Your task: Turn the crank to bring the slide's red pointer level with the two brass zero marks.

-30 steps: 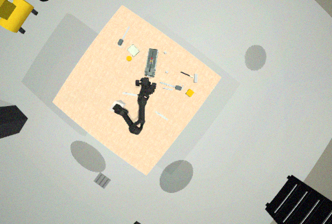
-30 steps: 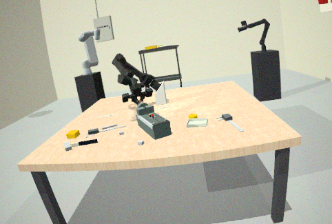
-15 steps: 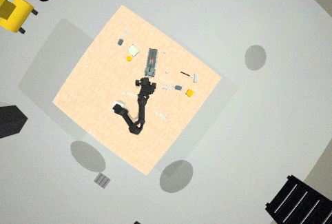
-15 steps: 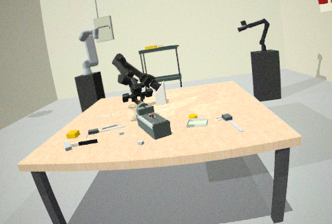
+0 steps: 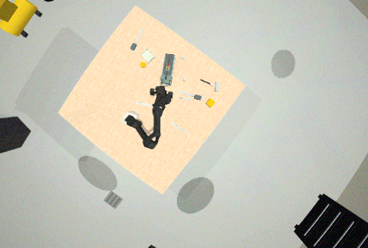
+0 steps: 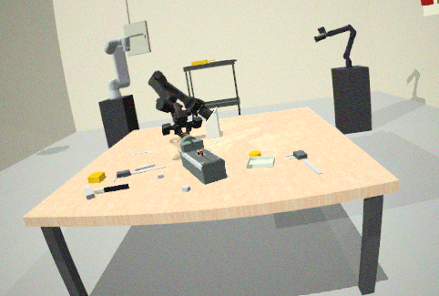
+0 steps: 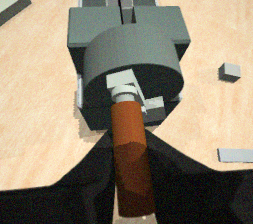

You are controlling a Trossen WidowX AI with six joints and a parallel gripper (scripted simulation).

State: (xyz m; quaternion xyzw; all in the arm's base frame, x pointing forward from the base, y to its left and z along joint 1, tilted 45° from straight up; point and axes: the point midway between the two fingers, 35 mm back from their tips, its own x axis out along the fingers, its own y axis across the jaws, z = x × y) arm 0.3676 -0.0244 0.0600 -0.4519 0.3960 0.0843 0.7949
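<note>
Now: the crank 1 cm above my gripper tip. The rest, counted from my gripper tip: red pointer 17 cm ahead, 9 cm to the left, 1 cm below; brown crank handle 2 cm behind, 1 cm to the right, 3 cm above; yellow disc 3 cm ahead, 28 cm to the left, 8 cm below.
</note>
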